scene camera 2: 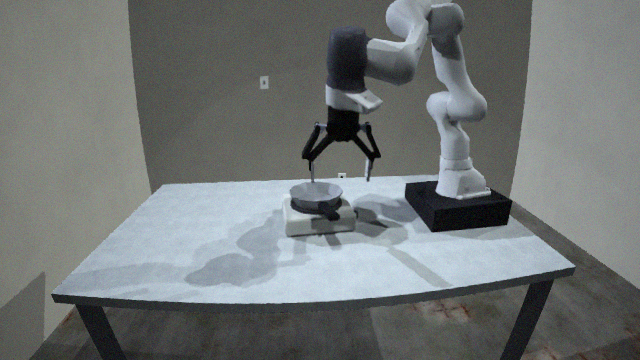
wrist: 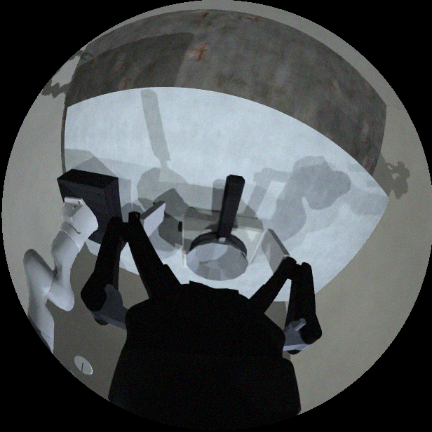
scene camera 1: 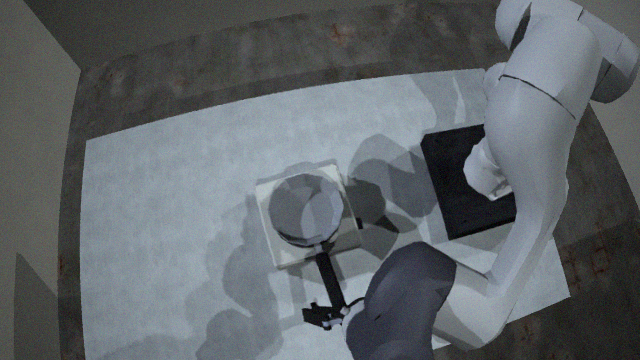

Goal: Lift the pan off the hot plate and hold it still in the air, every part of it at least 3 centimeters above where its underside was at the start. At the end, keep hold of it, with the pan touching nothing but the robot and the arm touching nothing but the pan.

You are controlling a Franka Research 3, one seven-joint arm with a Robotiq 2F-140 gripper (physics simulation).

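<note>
The grey pan point(scene camera 1: 306, 210) point(scene camera 2: 316, 194) point(wrist: 217, 259) sits upright on the cream hot plate point(scene camera 1: 287, 254) point(scene camera 2: 320, 226) point(wrist: 256, 235). Its black handle point(scene camera 1: 327, 272) point(scene camera 2: 329, 211) point(wrist: 231, 206) sticks out past the plate's edge, towards scene camera 2. My gripper point(scene camera 2: 341, 175) point(wrist: 215, 224) is wide open and empty, pointing down, in the air above the level of the pan. In scene camera 1 one finger shows by the handle's far end, and the wrist hides the other. In the wrist view the pan and the handle's root show between the fingers, farther off.
The black base block point(scene camera 1: 450, 175) point(scene camera 2: 470, 217) point(wrist: 90, 185) of the arm stands on the table point(scene camera 1: 150, 200) point(scene camera 2: 175, 260) point(wrist: 200, 120) to the right of the hot plate in both scene views. A small black knob point(scene camera 1: 359, 223) is on the plate's side facing the block.
</note>
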